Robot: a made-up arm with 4 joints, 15 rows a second.
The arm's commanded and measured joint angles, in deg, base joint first. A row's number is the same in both.
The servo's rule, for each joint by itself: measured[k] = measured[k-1] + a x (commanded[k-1-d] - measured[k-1]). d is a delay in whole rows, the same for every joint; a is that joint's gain. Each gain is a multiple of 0.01, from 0.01 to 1. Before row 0 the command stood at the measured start. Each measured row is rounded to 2 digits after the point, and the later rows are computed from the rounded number. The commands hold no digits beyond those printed.
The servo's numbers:
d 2
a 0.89 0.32 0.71 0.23
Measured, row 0:
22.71 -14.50 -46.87 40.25
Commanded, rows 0 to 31:
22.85 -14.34 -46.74 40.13
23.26 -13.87 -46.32 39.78
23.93 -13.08 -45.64 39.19
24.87 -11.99 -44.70 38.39
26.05 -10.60 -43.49 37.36
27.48 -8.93 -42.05 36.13
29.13 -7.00 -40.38 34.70
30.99 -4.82 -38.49 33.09
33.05 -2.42 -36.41 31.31
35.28 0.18 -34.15 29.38
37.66 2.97 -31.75 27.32
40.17 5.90 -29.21 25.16
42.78 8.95 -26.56 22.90
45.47 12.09 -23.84 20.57
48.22 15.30 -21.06 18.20
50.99 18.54 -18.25 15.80
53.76 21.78 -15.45 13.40
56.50 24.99 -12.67 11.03
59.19 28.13 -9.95 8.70
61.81 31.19 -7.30 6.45
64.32 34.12 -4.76 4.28
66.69 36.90 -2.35 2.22
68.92 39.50 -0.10 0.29
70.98 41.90 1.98 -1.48
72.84 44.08 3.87 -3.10
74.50 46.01 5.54 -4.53
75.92 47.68 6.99 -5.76
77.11 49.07 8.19 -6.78
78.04 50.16 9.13 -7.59
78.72 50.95 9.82 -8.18
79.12 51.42 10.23 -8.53
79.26 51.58 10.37 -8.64
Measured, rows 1 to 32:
22.71 -14.50 -46.87 40.25
22.71 -14.50 -46.87 40.25
22.83 -14.45 -46.78 40.22
23.21 -14.26 -46.45 40.12
23.85 -13.88 -45.87 39.91
24.76 -13.28 -45.04 39.56
25.91 -12.42 -43.94 39.05
27.31 -11.30 -42.60 38.38
28.93 -9.92 -41.02 37.53
30.76 -8.29 -39.22 36.51
32.80 -6.41 -37.22 35.31
35.01 -4.30 -35.04 33.95
37.37 -1.97 -32.70 32.43
39.86 0.55 -30.22 30.76
42.46 3.24 -27.62 28.95
45.14 6.07 -24.94 27.02
47.88 9.02 -22.19 24.99
50.65 12.07 -19.39 22.88
53.42 15.18 -16.59 20.70
56.16 18.32 -13.81 18.48
58.86 21.46 -11.07 16.23
61.49 24.57 -8.39 13.98
64.01 27.63 -5.81 11.75
66.40 30.60 -3.35 9.56
68.64 33.45 -1.04 7.43
70.72 36.15 1.10 5.38
72.61 38.69 3.07 3.43
74.29 41.03 4.82 1.60
75.74 43.16 6.36 -0.09
76.96 45.05 7.66 -1.63
77.92 46.69 8.70 -3.00
78.63 48.05 9.50 -4.19

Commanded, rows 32 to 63:
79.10 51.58 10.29 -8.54
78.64 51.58 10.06 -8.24
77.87 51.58 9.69 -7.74
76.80 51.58 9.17 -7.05
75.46 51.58 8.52 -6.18
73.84 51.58 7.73 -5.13
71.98 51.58 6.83 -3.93
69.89 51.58 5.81 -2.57
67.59 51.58 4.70 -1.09
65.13 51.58 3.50 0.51
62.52 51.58 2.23 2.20
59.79 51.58 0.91 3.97
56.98 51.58 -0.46 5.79
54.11 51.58 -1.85 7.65
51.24 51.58 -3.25 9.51
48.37 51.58 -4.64 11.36
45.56 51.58 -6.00 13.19
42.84 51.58 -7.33 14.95
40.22 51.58 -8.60 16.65
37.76 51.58 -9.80 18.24
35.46 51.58 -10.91 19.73
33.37 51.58 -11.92 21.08
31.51 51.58 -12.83 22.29
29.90 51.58 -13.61 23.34
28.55 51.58 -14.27 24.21
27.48 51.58 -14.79 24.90
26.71 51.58 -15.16 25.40
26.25 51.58 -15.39 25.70
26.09 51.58 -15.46 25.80
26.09 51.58 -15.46 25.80
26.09 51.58 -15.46 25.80
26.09 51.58 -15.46 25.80
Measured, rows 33 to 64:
79.07 49.13 10.02 -5.19
79.24 49.91 10.27 -5.98
79.12 50.44 10.28 -6.57
78.69 50.80 10.12 -6.95
77.96 51.05 9.81 -7.13
76.93 51.22 9.36 -7.11
75.62 51.34 8.76 -6.90
74.04 51.42 8.03 -6.49
72.21 51.47 7.18 -5.90
70.15 51.51 6.21 -5.13
67.87 51.53 5.14 -4.20
65.43 51.55 3.98 -3.12
62.84 51.56 2.74 -1.90
60.13 51.57 1.44 -0.55
57.33 51.57 0.09 0.91
54.46 51.57 -1.29 2.46
51.59 51.57 -2.68 4.08
48.72 51.57 -4.07 5.75
45.91 51.57 -5.44 7.46
43.18 51.57 -6.78 9.18
40.55 51.57 -8.07 10.90
38.07 51.57 -9.30 12.59
35.75 51.57 -10.44 14.23
33.63 51.57 -11.49 15.81
31.74 51.57 -12.44 17.30
30.10 51.57 -13.27 18.69
28.72 51.57 -13.98 19.96
27.62 51.57 -14.56 21.10
26.81 51.57 -14.99 22.09
26.31 51.57 -15.27 22.92
26.11 51.57 -15.40 23.58
26.09 51.57 -15.44 24.09

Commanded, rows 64 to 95:
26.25 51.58 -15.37 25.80
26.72 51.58 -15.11 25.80
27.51 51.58 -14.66 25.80
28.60 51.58 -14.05 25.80
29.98 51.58 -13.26 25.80
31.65 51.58 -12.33 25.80
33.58 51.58 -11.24 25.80
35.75 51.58 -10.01 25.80
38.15 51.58 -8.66 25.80
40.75 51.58 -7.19 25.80
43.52 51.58 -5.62 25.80
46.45 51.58 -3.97 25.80
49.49 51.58 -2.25 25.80
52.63 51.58 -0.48 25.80
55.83 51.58 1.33 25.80
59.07 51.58 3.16 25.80
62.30 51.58 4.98 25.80
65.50 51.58 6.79 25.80
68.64 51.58 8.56 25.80
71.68 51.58 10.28 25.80
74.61 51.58 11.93 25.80
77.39 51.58 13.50 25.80
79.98 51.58 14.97 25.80
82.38 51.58 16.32 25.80
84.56 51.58 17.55 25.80
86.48 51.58 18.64 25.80
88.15 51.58 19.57 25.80
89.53 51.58 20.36 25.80
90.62 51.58 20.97 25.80
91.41 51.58 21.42 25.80
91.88 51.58 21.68 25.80
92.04 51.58 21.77 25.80
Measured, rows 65 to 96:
26.09 51.57 -15.45 24.48
26.09 51.57 -15.46 24.78
26.23 51.57 -15.40 25.01
26.67 51.57 -15.19 25.19
27.42 51.57 -14.81 25.33
28.47 51.57 -14.27 25.44
29.81 51.57 -13.55 25.52
31.45 51.57 -12.68 25.58
33.35 51.57 -11.66 25.63
35.49 51.57 -10.49 25.67
37.86 51.57 -9.19 25.70
40.43 51.57 -7.77 25.72
43.18 51.57 -6.24 25.74
46.09 51.57 -4.63 25.75
49.12 51.57 -2.94 25.76
52.24 51.57 -1.19 25.77
55.44 51.57 0.60 25.78
58.67 51.57 2.42 25.78
61.90 51.57 4.24 25.78
65.10 51.57 6.05 25.78
68.25 51.57 7.83 25.78
71.30 51.57 9.57 25.78
74.25 51.57 11.25 25.78
77.04 51.57 12.85 25.78
79.66 51.57 14.36 25.78
82.08 51.57 15.75 25.78
84.29 51.57 17.03 25.78
86.24 51.57 18.17 25.78
87.94 51.57 19.16 25.78
89.36 51.57 20.01 25.78
90.48 51.57 20.69 25.78
91.31 51.57 21.21 25.78

